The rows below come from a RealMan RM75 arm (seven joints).
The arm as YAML. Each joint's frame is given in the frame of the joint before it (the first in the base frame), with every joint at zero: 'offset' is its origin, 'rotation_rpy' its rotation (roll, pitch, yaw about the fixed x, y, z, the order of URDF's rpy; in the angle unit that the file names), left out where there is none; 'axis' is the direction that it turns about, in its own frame. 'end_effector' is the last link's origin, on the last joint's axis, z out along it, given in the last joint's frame.
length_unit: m
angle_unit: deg
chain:
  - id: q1
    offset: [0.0, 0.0, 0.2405]
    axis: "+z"
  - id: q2
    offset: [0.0, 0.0, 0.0]
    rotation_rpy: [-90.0, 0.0, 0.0]
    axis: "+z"
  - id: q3
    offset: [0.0, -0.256, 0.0]
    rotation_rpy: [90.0, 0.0, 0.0]
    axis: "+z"
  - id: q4
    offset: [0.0, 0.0, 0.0]
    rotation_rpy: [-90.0, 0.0, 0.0]
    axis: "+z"
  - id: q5
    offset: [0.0, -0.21, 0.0]
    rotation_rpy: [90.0, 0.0, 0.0]
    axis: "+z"
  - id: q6
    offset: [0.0, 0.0, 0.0]
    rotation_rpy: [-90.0, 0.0, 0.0]
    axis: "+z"
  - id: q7
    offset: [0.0, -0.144, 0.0]
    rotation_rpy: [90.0, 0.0, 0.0]
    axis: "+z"
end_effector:
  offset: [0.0, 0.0, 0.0]
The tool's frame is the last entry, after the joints.
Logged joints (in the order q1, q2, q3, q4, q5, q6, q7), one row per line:
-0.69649 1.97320 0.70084 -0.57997 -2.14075 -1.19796 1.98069
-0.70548 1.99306 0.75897 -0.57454 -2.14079 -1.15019 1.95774
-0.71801 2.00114 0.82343 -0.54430 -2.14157 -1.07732 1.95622
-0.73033 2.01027 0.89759 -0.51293 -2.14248 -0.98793 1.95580
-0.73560 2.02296 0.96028 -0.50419 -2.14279 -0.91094 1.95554
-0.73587 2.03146 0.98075 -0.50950 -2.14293 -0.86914 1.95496
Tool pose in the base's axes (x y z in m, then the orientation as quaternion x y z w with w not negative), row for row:
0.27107 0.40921 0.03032 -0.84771 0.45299 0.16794 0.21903
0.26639 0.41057 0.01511 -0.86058 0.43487 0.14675 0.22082
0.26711 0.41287 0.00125 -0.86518 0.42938 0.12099 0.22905
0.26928 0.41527 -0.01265 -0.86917 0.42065 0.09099 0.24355
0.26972 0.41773 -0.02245 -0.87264 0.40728 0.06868 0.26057
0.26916 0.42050 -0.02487 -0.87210 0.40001 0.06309 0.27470
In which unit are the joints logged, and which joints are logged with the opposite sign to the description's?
The joints are logged in radians. Opposite sign: q1, q3.
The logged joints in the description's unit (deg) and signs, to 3 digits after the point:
39.906 113.056 -40.155 -33.230 -122.656 -68.638 113.485
40.421 114.194 -43.486 -32.919 -122.658 -65.901 112.170
41.139 114.657 -47.179 -31.186 -122.703 -61.726 112.083
41.845 115.180 -51.428 -29.389 -122.755 -56.604 112.059
42.147 115.907 -55.020 -28.888 -122.773 -52.193 112.044
42.162 116.394 -56.193 -29.192 -122.781 -49.798 112.011

